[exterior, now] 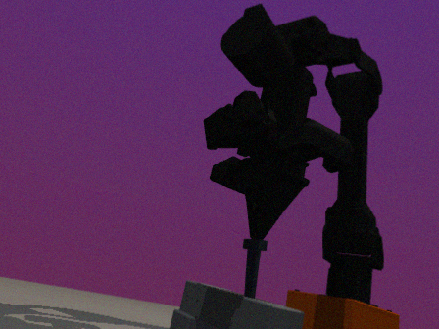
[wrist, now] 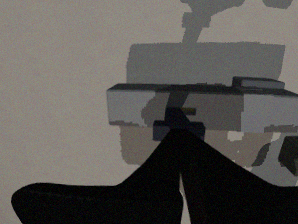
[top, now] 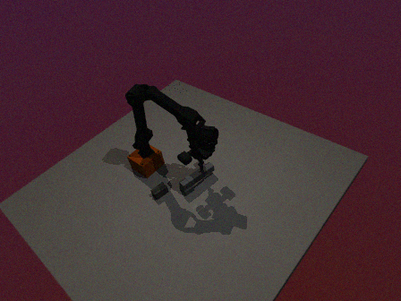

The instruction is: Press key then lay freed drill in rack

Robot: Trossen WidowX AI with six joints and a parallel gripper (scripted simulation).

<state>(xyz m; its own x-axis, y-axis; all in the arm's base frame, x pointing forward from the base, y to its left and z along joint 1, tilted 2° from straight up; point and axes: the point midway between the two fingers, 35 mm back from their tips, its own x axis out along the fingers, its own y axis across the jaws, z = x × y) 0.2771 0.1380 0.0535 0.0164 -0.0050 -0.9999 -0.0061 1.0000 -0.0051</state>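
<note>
My gripper tip is 30 mm above the dark T-shaped drill. The rest, counted from my gripper tip: rack 200 mm to the right, 100 mm below, 80 mm behind; then grey block 80 mm below, 40 mm to the right.
</note>
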